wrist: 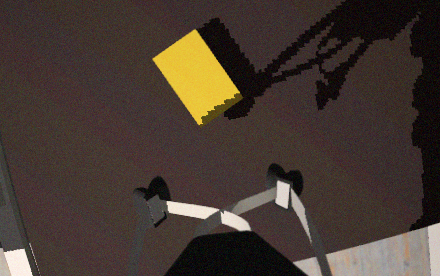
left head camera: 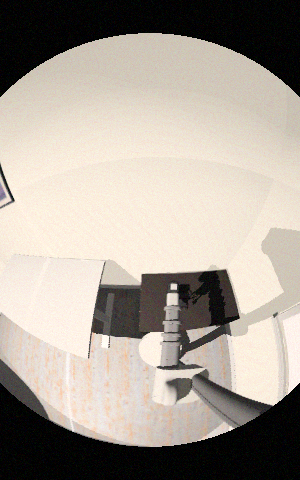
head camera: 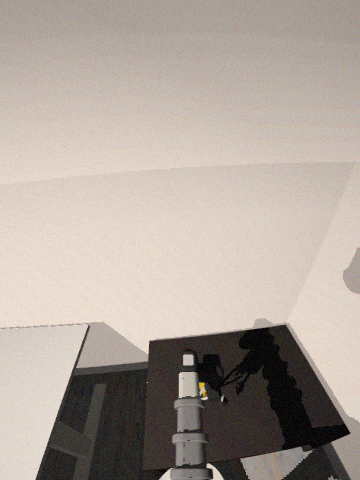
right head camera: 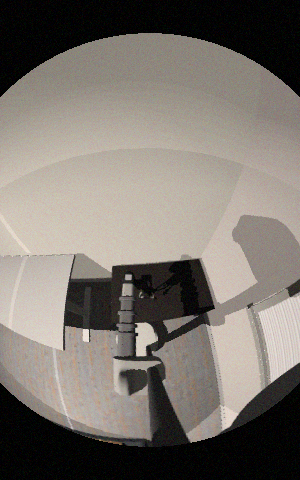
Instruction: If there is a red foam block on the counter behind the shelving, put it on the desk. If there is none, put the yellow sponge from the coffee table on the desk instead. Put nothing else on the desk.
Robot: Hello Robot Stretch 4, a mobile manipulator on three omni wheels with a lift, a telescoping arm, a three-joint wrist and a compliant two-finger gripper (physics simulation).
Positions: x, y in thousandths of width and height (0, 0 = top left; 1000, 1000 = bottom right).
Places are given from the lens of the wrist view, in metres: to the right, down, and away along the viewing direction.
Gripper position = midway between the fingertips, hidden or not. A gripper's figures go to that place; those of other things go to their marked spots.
my gripper (wrist: 494, 672): 0.00, 0.04, 0.25
yellow sponge (wrist: 438, 255): -0.03, -0.08, 0.32
dark brown coffee table (wrist: 776, 357): 0.17, -0.06, 0.37
The marked spots on the dark brown coffee table and the yellow sponge are 0.21 m apart.
